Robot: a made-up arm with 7 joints. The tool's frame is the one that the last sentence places.
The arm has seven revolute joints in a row. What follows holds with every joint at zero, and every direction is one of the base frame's.
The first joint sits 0.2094 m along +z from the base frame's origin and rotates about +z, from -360 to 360 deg.
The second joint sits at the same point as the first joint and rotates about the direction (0, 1, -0.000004), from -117.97 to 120 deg.
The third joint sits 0.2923 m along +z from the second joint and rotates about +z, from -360 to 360 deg.
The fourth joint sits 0.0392 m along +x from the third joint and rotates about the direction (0, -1, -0.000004), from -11 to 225 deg.
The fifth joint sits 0.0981 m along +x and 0.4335 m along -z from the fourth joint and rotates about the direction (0, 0.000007, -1), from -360 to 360 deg.
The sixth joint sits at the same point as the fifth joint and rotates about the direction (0, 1, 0.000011), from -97 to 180 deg.
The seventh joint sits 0.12 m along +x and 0.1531 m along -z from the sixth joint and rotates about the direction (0, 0.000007, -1), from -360 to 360 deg.
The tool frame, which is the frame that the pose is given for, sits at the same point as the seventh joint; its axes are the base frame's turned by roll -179.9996, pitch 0 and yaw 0 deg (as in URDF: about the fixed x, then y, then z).
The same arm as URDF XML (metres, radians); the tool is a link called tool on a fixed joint. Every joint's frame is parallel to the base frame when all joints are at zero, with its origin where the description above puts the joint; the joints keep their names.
<robot name="arm">
<link name="base"/>
<link name="link1"/>
<link name="link2"/>
<link name="link3"/>
<link name="link4"/>
<link name="link5"/>
<link name="link6"/>
<link name="link7"/>
<link name="tool"/>
<joint name="joint 1" type="revolute"><parent link="base"/><child link="link1"/><origin xyz="0 0 0.2094"/><axis xyz="0 0 1"/><limit lower="-6.2832" upper="6.2832"/></joint>
<joint name="joint 2" type="revolute"><parent link="link1"/><child link="link2"/><origin xyz="0 0 0"/><axis xyz="0 1 0"/><limit lower="-2.059" upper="2.0944"/></joint>
<joint name="joint 3" type="revolute"><parent link="link2"/><child link="link3"/><origin xyz="0 0 0.2923"/><axis xyz="0 0 1"/><limit lower="-6.2832" upper="6.2832"/></joint>
<joint name="joint 4" type="revolute"><parent link="link3"/><child link="link4"/><origin xyz="0.0392 0 0"/><axis xyz="0 -1 0"/><limit lower="-0.192" upper="3.927"/></joint>
<joint name="joint 5" type="revolute"><parent link="link4"/><child link="link5"/><origin xyz="0.0981 0 -0.4335"/><axis xyz="0 0 -1"/><limit lower="-6.2832" upper="6.2832"/></joint>
<joint name="joint 6" type="revolute"><parent link="link5"/><child link="link6"/><origin xyz="0 0 0"/><axis xyz="0 1 0"/><limit lower="-1.693" upper="3.1416"/></joint>
<joint name="joint 7" type="revolute"><parent link="link6"/><child link="link7"/><origin xyz="0.12 0 -0.1531"/><axis xyz="0 0 -1"/><limit lower="-6.2832" upper="6.2832"/></joint>
<joint name="tool_joint" type="fixed"><parent link="link7"/><child link="tool"/><origin xyz="0 0 0" rpy="-3.1416 0 0"/></joint>
</robot>

